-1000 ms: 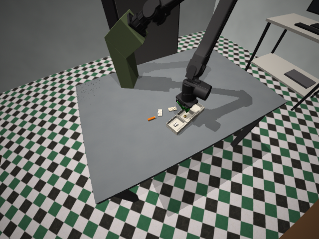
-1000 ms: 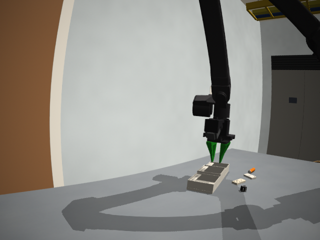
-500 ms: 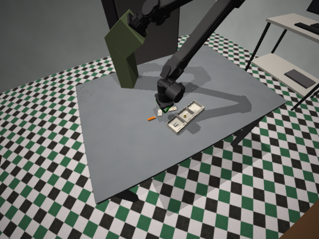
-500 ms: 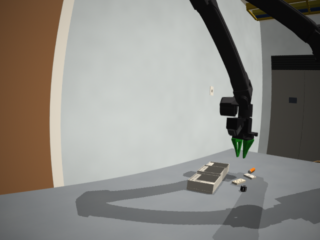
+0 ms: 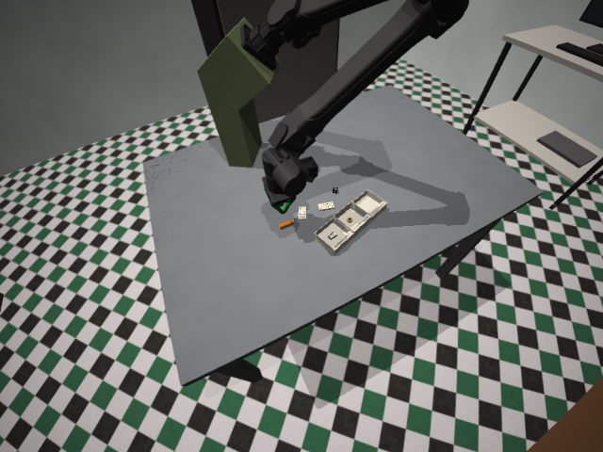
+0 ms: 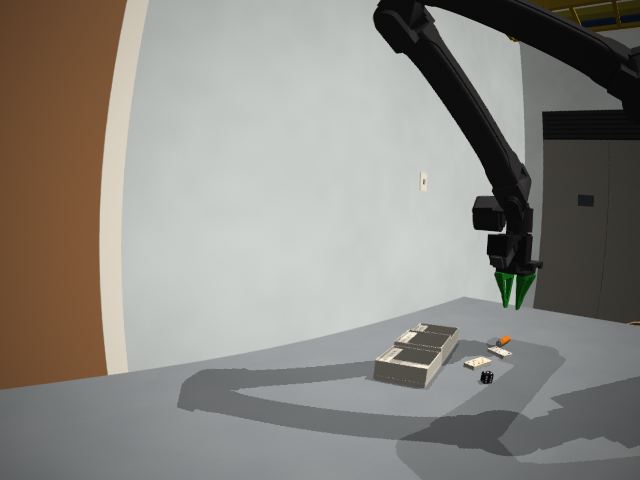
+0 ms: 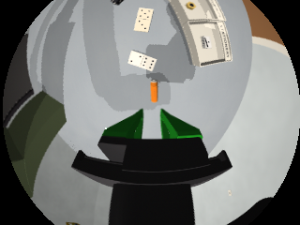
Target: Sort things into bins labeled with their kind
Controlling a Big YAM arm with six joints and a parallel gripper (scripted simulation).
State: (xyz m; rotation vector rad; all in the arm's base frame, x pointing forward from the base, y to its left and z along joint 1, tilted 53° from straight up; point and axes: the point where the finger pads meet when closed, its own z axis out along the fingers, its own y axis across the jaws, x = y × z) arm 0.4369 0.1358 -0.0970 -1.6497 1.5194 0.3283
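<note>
Right now my hand is 10 mm to the right of the orange battery and 80 mm above it. Round my hand: three joined white bins 30 mm ahead, 210 mm to the left, 70 mm below; then black die 110 mm behind, 190 mm to the left, 80 mm below; then brass nut 20 mm ahead, 210 mm to the left, 70 mm below.
</note>
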